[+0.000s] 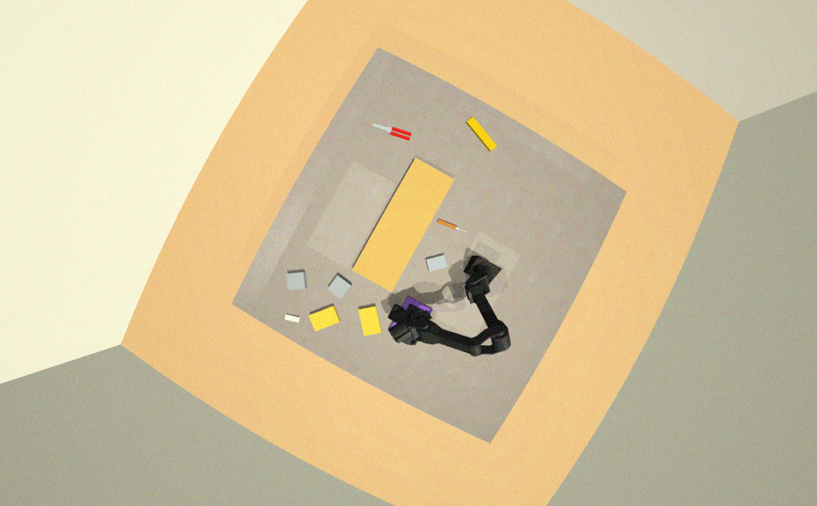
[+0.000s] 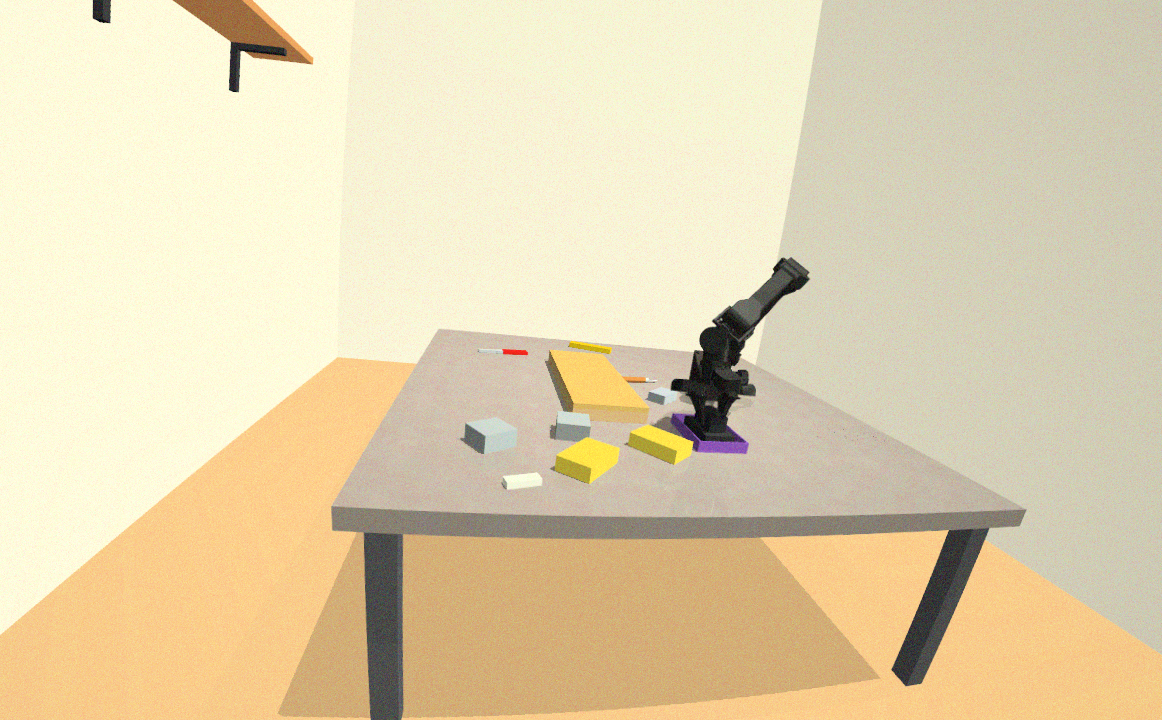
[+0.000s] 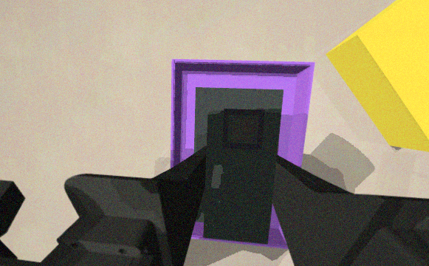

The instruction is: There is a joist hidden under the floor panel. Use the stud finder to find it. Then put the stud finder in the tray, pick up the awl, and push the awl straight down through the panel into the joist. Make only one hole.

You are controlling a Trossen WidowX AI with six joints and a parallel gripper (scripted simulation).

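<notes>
The stud finder lies 2 cm above my gripper tip and 1 cm to the left of it. The rest, counted from my gripper tip: awl 42 cm to the right, 9 cm ahead, 2 cm below; purple tray 2 cm below, 1 cm to the right; white piece 40 cm ahead, 29 cm to the left, 3 cm below.
</notes>
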